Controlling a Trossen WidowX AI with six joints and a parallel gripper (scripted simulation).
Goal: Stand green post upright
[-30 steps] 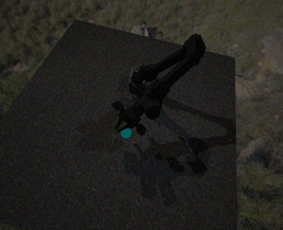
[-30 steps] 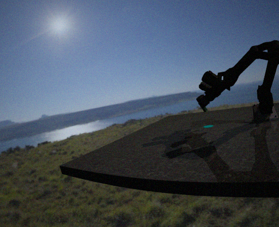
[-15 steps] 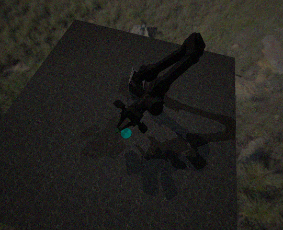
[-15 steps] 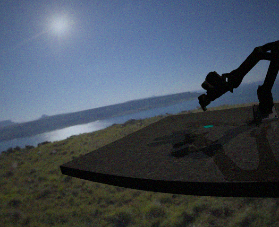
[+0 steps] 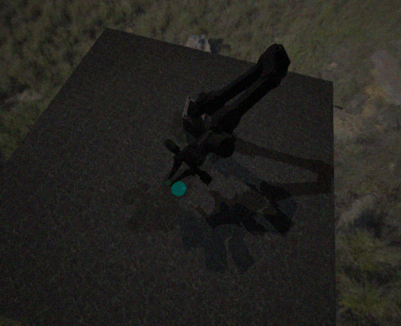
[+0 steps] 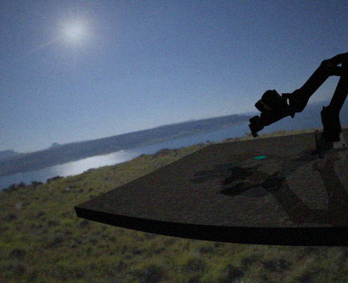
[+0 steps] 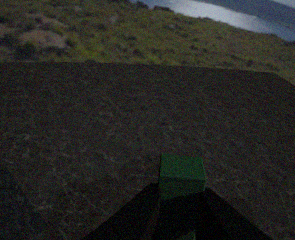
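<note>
My gripper tip is 20 mm past the cyan circle, 20 mm to the right of it and 150 mm above it. Also, from my gripper tip: green post (20 mm below).
</note>
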